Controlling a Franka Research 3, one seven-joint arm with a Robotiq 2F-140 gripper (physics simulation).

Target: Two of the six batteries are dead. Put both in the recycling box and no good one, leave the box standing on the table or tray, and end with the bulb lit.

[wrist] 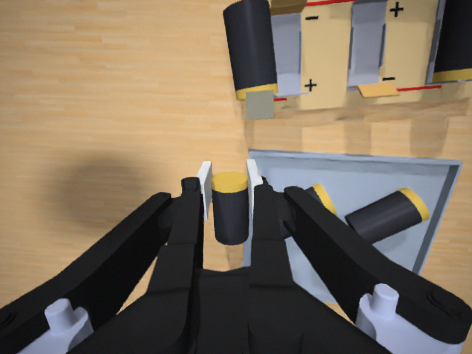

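My gripper (229, 173) is shut on a black battery with a yellow end (230, 220), held upright-looking between the white pads, its yellow end towards the top of the view. It hangs by the left edge of a blue-grey open tray (350, 157). Two batteries lie in the tray: one (385, 217) at an angle, the other (325, 199) partly hidden by my right finger. A beige battery board (325, 50) with plus and minus marks is at the upper right. One battery (251, 50) is at its left end, another (454, 45) at its right. The bulb does not show.
Grey metal slots (366, 45) and red wires run along the board. A grey-green tab (260, 105) sits at the lower end of the left battery, and an orange tab (378, 90) is at the board's near edge. A soft shadow falls on the wooden table (100, 75).
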